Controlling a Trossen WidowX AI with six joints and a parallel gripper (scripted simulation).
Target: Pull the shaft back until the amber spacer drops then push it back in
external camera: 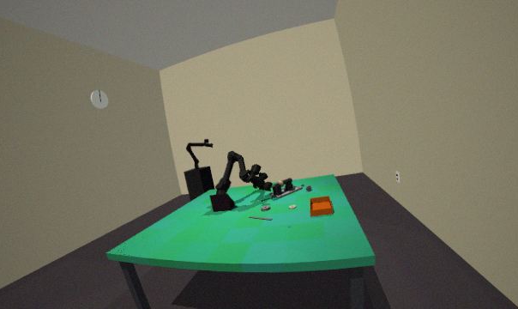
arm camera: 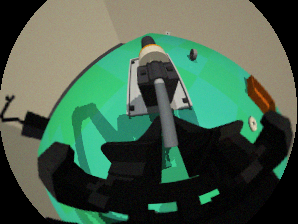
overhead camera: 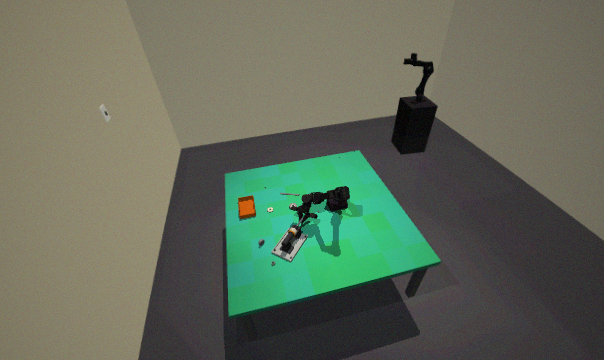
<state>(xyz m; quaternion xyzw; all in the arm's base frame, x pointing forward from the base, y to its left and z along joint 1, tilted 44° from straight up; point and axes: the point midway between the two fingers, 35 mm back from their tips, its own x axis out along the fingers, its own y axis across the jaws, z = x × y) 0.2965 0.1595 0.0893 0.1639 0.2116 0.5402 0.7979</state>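
Now: gripper tip 30 mm short of the grey shaft, 40 mm to the right of it and 20 mm below it. Also, from my gripper tip: pale washer 200 mm ahead, 230 mm to the right, 50 mm below; then grey disc 30 mm ahead, 230 mm to the right, 50 mm below; then orange tray 380 mm ahead, 280 mm to the right, 50 mm below.
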